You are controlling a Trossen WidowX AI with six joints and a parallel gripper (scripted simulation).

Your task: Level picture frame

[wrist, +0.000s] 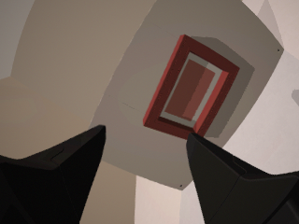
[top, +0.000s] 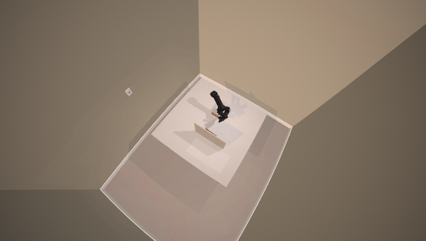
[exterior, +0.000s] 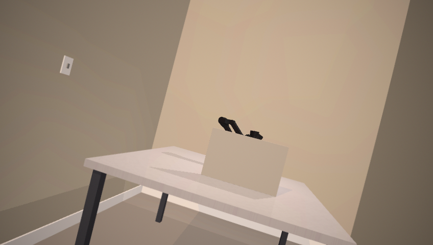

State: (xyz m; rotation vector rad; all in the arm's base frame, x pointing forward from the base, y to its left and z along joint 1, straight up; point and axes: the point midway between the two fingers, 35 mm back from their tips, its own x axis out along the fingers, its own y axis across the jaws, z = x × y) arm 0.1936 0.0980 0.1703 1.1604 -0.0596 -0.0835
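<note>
My gripper tip is now 190 mm short of the picture frame, 90 mm above it and 40 mm to the left of it. From my gripper tip the other things lie so: wall panel: 200 mm ahead, 100 mm below, 40 mm to the right.
</note>
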